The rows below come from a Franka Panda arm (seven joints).
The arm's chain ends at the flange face. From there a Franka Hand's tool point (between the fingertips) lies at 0.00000 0.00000 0.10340 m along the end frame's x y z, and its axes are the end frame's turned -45 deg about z.
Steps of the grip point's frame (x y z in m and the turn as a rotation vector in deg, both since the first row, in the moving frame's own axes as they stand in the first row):
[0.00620, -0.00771, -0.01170, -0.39, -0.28, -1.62]
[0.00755, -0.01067, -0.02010, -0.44, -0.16, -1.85]
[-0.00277, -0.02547, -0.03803, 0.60, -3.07, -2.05]
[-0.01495, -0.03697, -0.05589, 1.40, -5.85, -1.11]
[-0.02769, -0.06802, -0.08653, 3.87, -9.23, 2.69]
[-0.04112, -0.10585, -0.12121, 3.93, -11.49, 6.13]
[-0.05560, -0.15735, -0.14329, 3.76, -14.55, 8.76]
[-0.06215, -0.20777, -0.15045, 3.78, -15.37, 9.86]
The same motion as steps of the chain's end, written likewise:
[-0.00122, -0.01069, -0.01170, -0.47, 0.08, -1.62]
[-0.00258, -0.01364, -0.02010, -0.42, 0.20, -1.85]
[-0.01535, -0.01928, -0.03788, -1.75, -2.60, -2.05]
[-0.02753, -0.02133, -0.05532, -3.15, -5.13, -1.11]
[-0.05089, -0.03493, -0.08496, -3.79, -9.26, 2.69]
[-0.08392, -0.05428, -0.11890, -5.35, -10.90, 6.13]
[-0.12653, -0.08373, -0.13976, -7.63, -12.95, 8.76]
[-0.16559, -0.11541, -0.14654, -8.20, -13.54, 9.86]

